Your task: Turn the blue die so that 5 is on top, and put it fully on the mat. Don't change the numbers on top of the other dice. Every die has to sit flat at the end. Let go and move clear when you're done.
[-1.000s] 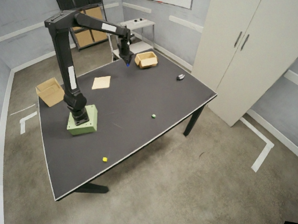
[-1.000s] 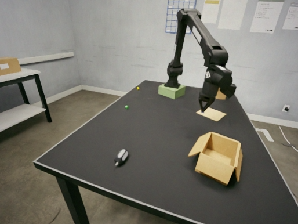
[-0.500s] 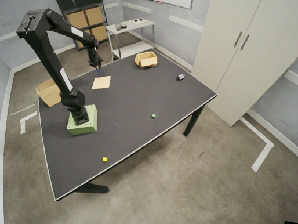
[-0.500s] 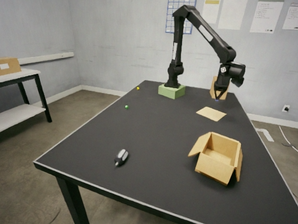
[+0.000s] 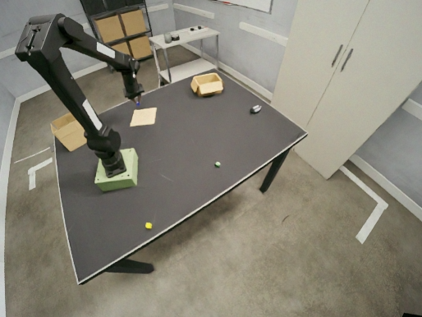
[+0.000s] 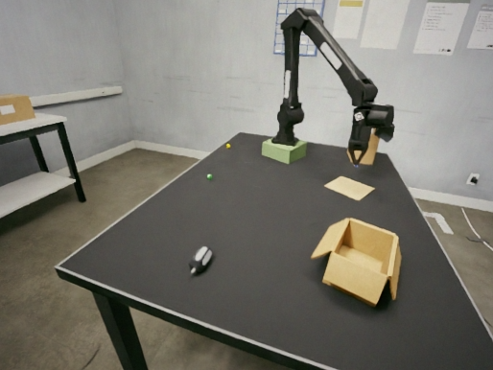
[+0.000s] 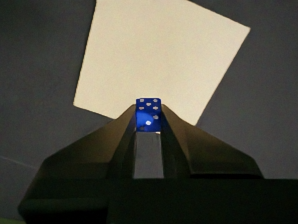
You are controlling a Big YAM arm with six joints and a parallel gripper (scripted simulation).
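Now: hand 110 mm above the tan mat. The rest, counted from my hand: blue die: 10 mm below; then cardboard box: 390 mm behind, 40 mm below, 30 mm to the left; then green die: 520 mm to the right, 200 mm ahead, 100 mm below.
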